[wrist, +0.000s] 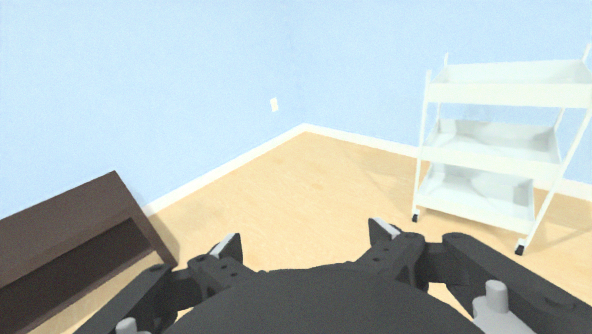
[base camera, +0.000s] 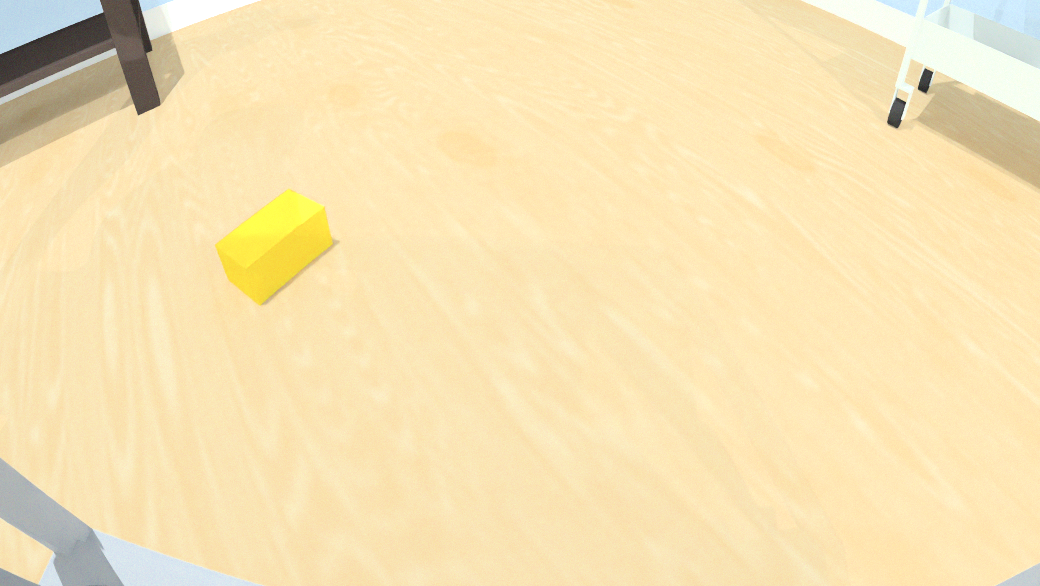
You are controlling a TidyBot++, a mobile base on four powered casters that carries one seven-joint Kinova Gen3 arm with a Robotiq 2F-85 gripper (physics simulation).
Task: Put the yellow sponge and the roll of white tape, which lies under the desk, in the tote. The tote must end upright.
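Frame: origin at the arm's base, x ahead, y left, z up, level; centimetres.
Where they show: gripper, fingertip midpoint: (wrist: 305,239).
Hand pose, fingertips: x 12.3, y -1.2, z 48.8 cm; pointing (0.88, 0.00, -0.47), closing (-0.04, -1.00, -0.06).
Observation:
After its pixels a point has its place.
The yellow sponge (base camera: 275,246) {z -35.3, x 45.6, y 24.2 cm} lies on the floor left of the middle in the base camera view, a plain block set at a slant. My gripper (wrist: 305,239) {z 48.8, x 12.3, y -1.2 cm} is open, with its two fingers wide apart and no object between them. It is raised and faces the room's corner in the wrist view. The sponge does not show in the wrist view. The roll of white tape and the tote do not show in either view.
A dark brown piece of furniture (base camera: 138,61) {z -29.5, x 89.4, y 75.4 cm} (wrist: 75,205) {z 5.4, x 98.2, y 109.6 cm} stands at the left. A white three-tier cart (base camera: 975,69) {z -23.7, x 83.2, y -63.6 cm} (wrist: 507,95) {z 29.6, x 74.3, y -73.4 cm} on black casters stands at the right. Blue walls with white baseboards meet in a corner behind.

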